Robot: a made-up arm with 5 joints.
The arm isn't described. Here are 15 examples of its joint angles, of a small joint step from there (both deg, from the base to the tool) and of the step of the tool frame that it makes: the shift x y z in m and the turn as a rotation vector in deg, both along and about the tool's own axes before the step.
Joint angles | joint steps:
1: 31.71 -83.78 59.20 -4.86 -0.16 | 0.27 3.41 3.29 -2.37 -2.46
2: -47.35 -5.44 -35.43 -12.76 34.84 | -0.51 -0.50 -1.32 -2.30 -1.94
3: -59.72 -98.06 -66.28 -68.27 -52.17 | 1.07 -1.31 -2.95 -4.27 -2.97
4: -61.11 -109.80 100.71 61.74 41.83 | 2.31 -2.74 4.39 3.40 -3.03
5: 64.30 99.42 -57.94 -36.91 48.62 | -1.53 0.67 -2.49 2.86 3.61
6: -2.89 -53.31 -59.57 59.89 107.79 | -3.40 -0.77 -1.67 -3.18 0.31
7: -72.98 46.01 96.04 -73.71 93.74 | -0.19 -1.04 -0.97 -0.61 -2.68
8: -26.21 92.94 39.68 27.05 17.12 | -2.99 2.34 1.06 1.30 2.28
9: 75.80 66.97 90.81 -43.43 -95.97 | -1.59 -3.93 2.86 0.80 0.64
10: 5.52 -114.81 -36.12 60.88 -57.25 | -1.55 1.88 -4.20 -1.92 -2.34
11: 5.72 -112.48 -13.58 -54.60 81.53 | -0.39 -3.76 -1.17 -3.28 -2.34
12: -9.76 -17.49 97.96 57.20 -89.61 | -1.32 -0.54 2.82 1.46 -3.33
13: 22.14 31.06 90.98 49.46 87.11 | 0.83 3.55 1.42 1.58 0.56
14: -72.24 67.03 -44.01 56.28 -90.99 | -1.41 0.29 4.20 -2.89 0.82
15: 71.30 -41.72 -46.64 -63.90 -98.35 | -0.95 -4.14 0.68 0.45 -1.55
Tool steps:
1: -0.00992 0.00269 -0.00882 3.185 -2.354 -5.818
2: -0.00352 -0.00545 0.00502 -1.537 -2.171 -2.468
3: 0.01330 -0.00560 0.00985 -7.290 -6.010 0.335
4: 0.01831 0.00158 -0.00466 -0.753 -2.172 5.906
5: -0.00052 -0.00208 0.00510 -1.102 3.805 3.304
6: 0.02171 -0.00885 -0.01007 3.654 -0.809 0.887
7: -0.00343 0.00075 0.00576 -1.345 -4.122 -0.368
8: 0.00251 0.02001 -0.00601 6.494 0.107 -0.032
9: 0.00260 0.00253 0.00553 2.184 0.965 -1.284
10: -0.00701 0.00298 0.00082 -1.285 0.056 -0.899
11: -0.00839 -0.00248 0.00744 0.265 -7.193 -2.874
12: -0.00310 0.00110 0.00000 -1.304 -6.515 -2.048
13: 0.00755 -0.00060 -0.00275 0.260 -2.586 2.150
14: -0.00441 0.00105 0.01119 -4.386 -2.786 -1.759
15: -0.00204 -0.00212 0.00365 -1.892 -3.441 0.854
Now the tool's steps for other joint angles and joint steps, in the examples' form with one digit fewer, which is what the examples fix.
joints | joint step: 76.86 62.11 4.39 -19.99 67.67 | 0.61 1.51 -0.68 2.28 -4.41
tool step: 0.0041 0.0007 0.0029 -2.39 -3.22 1.71
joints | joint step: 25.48 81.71 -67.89 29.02 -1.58 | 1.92 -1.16 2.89 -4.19 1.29
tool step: 0.0013 0.0017 -0.0081 -1.71 1.80 -5.22
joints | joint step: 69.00 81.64 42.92 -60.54 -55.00 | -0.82 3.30 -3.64 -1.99 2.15
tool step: 0.0045 -0.0025 0.0043 -2.03 3.71 0.70
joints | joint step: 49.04 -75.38 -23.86 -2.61 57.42 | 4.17 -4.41 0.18 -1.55 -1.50
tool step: -0.0188 0.0187 0.0390 -6.91 -3.99 -4.44
